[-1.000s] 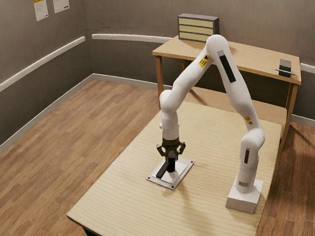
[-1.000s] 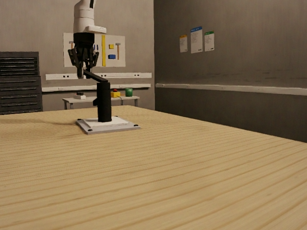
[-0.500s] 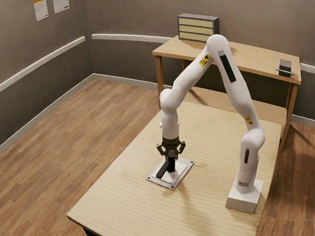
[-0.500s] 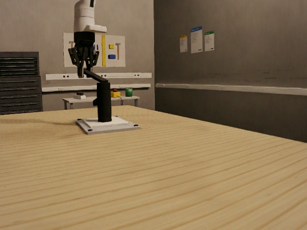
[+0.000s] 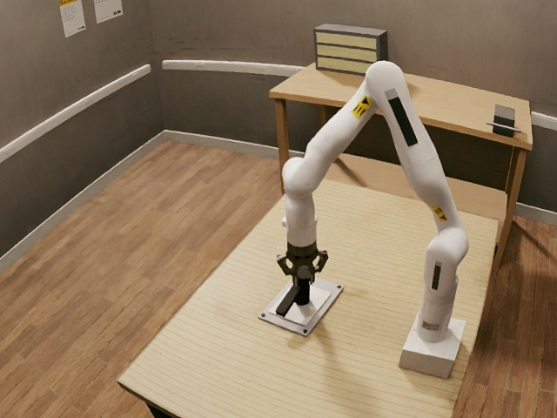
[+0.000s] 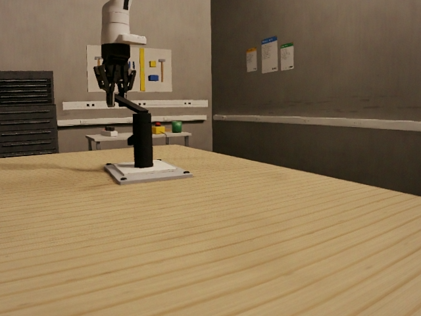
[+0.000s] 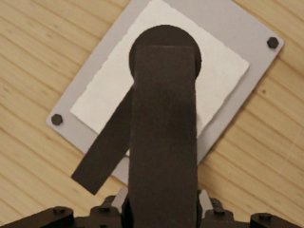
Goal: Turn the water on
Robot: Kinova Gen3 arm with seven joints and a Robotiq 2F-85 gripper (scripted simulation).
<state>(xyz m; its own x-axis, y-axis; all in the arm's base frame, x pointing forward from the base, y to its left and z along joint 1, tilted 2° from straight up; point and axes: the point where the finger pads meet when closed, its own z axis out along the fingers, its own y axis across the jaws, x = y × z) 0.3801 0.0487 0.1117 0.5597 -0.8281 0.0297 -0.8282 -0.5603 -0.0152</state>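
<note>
Now: the flat lever 3 cm to the right of my hand, 2 cm ahead of it and 1 cm below it. From my hand the other things lie so: tap: 7 cm below, 5 cm to the right, 4 cm ahead.
</note>
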